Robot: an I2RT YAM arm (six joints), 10 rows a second.
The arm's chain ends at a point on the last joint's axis. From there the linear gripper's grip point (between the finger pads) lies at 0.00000 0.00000 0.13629 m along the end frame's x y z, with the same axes.
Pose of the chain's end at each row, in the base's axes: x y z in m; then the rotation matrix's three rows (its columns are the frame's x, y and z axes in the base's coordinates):
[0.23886 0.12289 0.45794], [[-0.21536 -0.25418 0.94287], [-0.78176 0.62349 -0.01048], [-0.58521 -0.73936 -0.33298]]
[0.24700 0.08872 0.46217], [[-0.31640 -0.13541 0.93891], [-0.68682 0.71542 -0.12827], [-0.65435 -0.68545 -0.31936]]
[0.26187 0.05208 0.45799], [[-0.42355 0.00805 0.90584], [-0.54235 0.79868 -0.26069], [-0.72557 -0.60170 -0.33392]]
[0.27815 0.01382 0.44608], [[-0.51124 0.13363 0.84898], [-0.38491 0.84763 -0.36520], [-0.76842 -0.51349 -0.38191]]
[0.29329 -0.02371 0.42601], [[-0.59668 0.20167 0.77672], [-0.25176 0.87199 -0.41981], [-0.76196 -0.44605 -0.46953]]
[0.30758 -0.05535 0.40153], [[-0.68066 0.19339 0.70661], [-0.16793 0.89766 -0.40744], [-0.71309 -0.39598 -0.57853]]
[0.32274 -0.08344 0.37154], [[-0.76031 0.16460 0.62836], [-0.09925 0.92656 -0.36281], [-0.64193 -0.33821 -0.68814]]
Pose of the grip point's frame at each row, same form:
[0.36736 0.12146 0.41256], [[-0.21536 -0.25418 0.94287], [-0.78176 0.62349 -0.01048], [-0.58521 -0.73936 -0.33298]]
[0.37496 0.07124 0.41864], [[-0.31640 -0.13541 0.93891], [-0.68682 0.71542 -0.12827], [-0.65435 -0.68545 -0.31936]]
[0.38533 0.01655 0.41248], [[-0.42355 0.00805 0.90584], [-0.54235 0.79868 -0.26069], [-0.72557 -0.60170 -0.33392]]
[0.39386 -0.03595 0.39403], [[-0.51124 0.13363 0.84898], [-0.38491 0.84763 -0.36520], [-0.76842 -0.51349 -0.38191]]
[0.39915 -0.08093 0.36202], [[-0.59668 0.20167 0.77672], [-0.25176 0.87199 -0.41981], [-0.76196 -0.44605 -0.46953]]
[0.40388 -0.11088 0.32268], [[-0.68066 0.19339 0.70661], [-0.16793 0.89766 -0.40744], [-0.71309 -0.39598 -0.57853]]
[0.40838 -0.13289 0.27775], [[-0.76031 0.16460 0.62836], [-0.09925 0.92656 -0.36281], [-0.64193 -0.33821 -0.68814]]

